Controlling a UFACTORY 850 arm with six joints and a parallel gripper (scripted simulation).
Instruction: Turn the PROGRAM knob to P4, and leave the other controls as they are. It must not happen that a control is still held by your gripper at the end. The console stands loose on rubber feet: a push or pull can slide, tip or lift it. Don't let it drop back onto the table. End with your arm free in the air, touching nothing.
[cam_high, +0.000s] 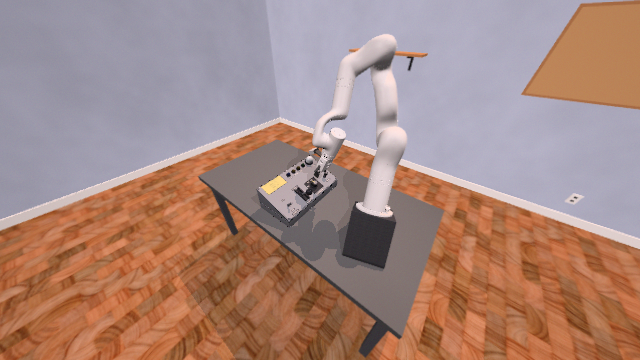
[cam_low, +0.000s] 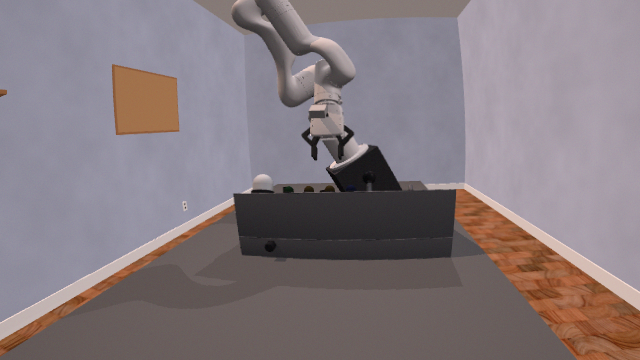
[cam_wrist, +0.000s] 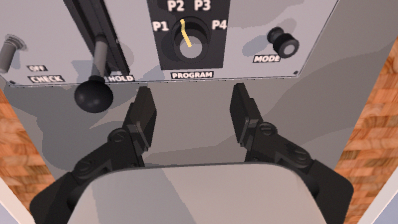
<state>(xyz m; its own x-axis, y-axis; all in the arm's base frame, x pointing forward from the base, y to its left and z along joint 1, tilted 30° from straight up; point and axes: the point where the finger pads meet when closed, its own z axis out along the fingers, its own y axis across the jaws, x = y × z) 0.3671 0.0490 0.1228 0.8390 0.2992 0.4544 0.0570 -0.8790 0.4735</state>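
Now: hand 13 cm above the grey console, 7 cm short of it and 6 cm to the right of it. The rest, counted from my hand: mode knob: 12 cm to the right, 11 cm below, 5 cm ahead; black ball-ended lever: 12 cm to the left, 10 cm below, 1 cm ahead; check toggle: 24 cm to the left, 12 cm below, 3 cm ahead.
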